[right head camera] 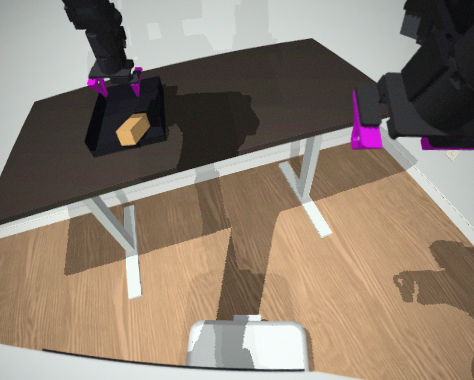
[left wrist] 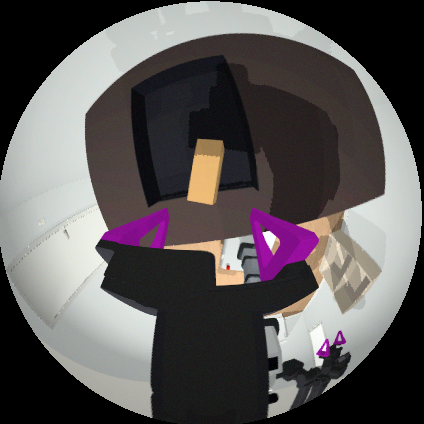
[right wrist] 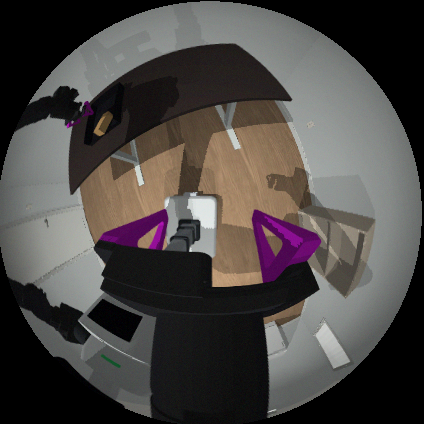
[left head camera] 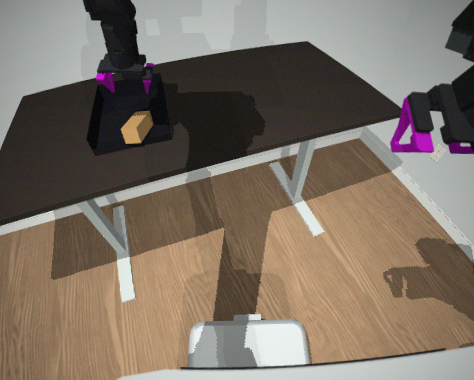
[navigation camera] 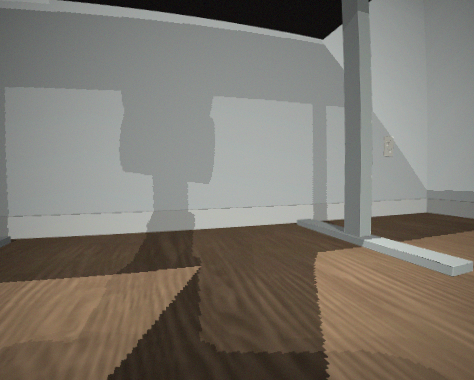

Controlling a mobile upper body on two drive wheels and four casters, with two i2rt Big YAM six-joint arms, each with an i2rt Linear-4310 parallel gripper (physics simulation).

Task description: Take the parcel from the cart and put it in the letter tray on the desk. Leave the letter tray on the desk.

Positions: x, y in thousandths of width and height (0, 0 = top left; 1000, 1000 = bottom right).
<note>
In view: my left gripper (left head camera: 275, 241), my right gripper (right head camera: 820, 380), a parcel (left head camera: 288, 338), a black letter tray (left head camera: 233, 293) and a dark desk (left head camera: 474, 280).
The parcel also shows in the right head camera view (right head camera: 282, 341) and in the left wrist view (left wrist: 487, 393). The black letter tray is seen too in the right head camera view (right head camera: 233, 299), in the left wrist view (left wrist: 471, 232) and in the right wrist view (right wrist: 263, 237). My left gripper shows as well in the right head camera view (right head camera: 258, 251) and in the left wrist view (left wrist: 494, 501). The navigation camera view does not show the parcel: it is out of frame. The navigation camera view misses the black letter tray: it is out of frame.
</note>
